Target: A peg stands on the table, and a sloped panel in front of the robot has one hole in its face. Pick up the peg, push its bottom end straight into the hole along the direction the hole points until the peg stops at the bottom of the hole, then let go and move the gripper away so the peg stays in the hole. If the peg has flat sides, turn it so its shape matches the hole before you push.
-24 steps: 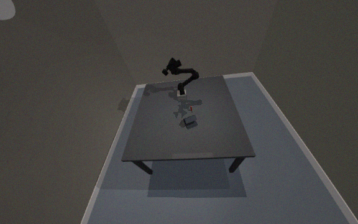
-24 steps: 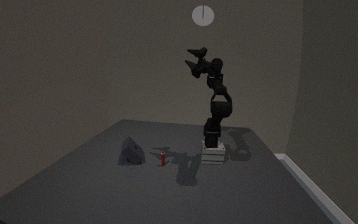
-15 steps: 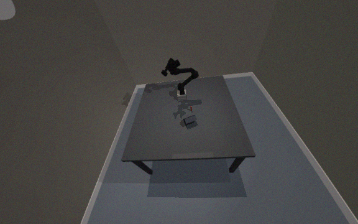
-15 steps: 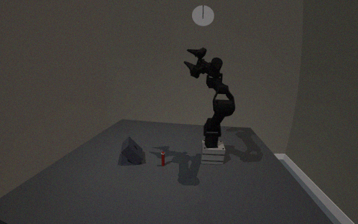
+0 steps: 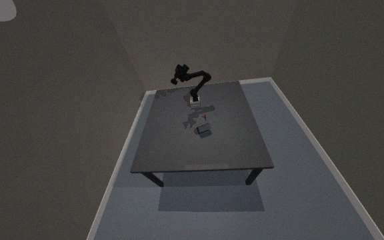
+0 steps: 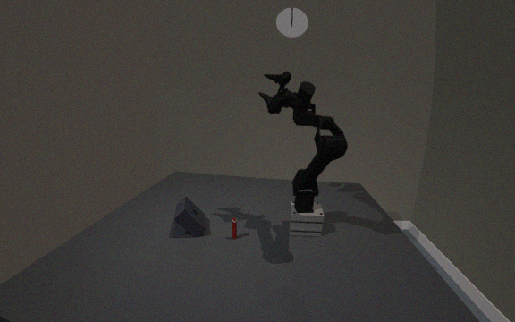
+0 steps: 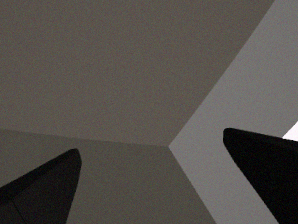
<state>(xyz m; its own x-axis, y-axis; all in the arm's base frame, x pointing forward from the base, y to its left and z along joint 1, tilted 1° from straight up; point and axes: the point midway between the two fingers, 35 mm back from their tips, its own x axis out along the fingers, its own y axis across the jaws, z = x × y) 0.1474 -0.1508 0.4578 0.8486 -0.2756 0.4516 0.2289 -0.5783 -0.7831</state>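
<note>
Right now the red peg is 70 mm ahead of my gripper tip, 240 mm to the left of it and 500 mm below it. From my gripper tip the other things lie so: sloped panel (250 mm ahead, 200 mm to the left, 510 mm below).
</note>
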